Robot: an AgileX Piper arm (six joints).
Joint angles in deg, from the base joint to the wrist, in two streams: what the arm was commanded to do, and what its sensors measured. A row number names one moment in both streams.
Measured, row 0:
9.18, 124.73, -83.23, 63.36, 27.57, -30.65
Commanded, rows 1 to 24:
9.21, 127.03, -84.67, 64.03, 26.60, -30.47
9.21, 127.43, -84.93, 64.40, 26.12, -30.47
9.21, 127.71, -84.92, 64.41, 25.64, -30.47
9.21, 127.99, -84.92, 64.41, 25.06, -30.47
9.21, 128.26, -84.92, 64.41, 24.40, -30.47
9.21, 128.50, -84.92, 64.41, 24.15, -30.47
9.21, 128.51, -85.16, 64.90, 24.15, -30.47
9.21, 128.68, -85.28, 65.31, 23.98, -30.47
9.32, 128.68, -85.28, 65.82, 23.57, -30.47
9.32, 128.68, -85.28, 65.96, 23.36, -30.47
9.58, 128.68, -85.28, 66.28, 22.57, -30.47
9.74, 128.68, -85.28, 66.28, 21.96, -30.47
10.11, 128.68, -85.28, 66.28, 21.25, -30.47
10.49, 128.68, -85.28, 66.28, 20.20, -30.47
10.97, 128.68, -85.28, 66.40, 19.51, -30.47
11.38, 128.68, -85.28, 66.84, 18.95, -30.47
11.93, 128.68, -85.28, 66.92, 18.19, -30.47
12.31, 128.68, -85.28, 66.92, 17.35, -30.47
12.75, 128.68, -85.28, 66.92, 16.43, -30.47
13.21, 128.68, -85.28, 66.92, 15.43, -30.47
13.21, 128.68, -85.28, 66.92, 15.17, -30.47
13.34, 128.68, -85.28, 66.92, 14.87, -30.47
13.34, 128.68, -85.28, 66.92, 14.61, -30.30
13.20, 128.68, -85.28, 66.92, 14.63, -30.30
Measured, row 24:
13.17, 128.75, -84.98, 66.64, 16.22, -30.35
